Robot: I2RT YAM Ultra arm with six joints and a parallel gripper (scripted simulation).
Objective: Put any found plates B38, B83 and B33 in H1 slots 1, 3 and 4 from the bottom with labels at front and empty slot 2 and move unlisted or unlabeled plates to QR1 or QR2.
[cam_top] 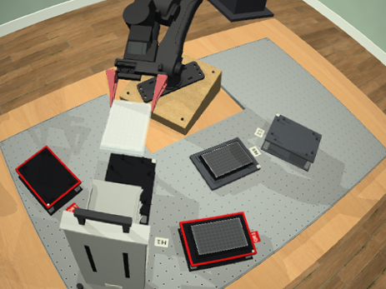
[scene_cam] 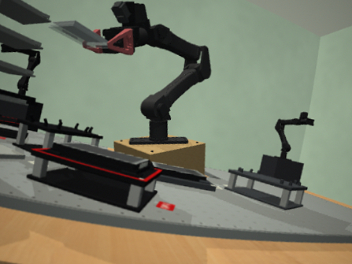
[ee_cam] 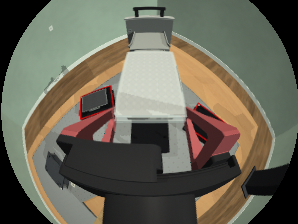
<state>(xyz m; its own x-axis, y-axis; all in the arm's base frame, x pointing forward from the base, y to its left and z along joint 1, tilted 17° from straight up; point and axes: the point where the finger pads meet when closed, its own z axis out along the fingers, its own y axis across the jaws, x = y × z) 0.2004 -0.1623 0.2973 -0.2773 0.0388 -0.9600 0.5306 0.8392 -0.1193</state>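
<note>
The pale translucent plate is 50 mm ahead of my hand and 30 mm to the right of it. Also, from my hand: plate hotel H1: 250 mm ahead, 160 mm to the right, 130 mm below; hotel handle: 250 mm ahead, 160 mm to the right, 60 mm above; red-edged quarantine nest: 70 mm behind, 220 mm to the right, 240 mm below.
</note>
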